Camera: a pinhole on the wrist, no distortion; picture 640 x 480 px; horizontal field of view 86.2 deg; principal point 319.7 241.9 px. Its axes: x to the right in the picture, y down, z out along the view. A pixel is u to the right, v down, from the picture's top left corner.
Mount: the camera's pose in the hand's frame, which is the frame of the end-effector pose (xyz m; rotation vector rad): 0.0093 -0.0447 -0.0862 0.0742 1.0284 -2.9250
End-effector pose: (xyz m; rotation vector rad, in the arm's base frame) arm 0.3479 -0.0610 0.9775 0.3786 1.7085 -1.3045
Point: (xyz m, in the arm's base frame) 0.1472 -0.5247 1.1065
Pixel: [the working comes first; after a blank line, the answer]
In the camera's frame: -0.1356 0.0351 0.5265

232 265
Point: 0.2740 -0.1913 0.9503
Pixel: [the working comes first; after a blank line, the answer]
In the camera's frame: -0.0960 -0.0661 0.1526

105 94
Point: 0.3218 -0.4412 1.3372
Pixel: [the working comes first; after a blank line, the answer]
In the camera's frame: 0.1635 0.0003 0.5303

425 242
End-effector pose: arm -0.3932 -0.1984 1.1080 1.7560 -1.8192 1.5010
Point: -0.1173 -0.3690 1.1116
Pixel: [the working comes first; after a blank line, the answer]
In the camera's frame: -0.0419 -0.0971 0.3606

280 150
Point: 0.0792 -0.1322 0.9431
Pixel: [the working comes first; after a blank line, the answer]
In the camera's frame: 0.2859 -0.0100 0.4500

537 234
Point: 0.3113 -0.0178 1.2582
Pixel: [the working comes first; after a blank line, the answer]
In the camera's frame: 0.2079 0.3648 0.5905

440 453
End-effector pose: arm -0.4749 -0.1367 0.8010 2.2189 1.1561 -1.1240
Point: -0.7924 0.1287 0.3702
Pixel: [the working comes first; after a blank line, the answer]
In the camera's frame: -0.3709 0.0984 0.4657

47 314
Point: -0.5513 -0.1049 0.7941
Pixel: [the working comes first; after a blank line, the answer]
In the camera's frame: 0.0082 -0.0389 0.1054

346 116
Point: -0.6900 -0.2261 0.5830
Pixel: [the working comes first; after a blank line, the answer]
In the camera's frame: -0.0689 -0.1741 0.3384

250 66
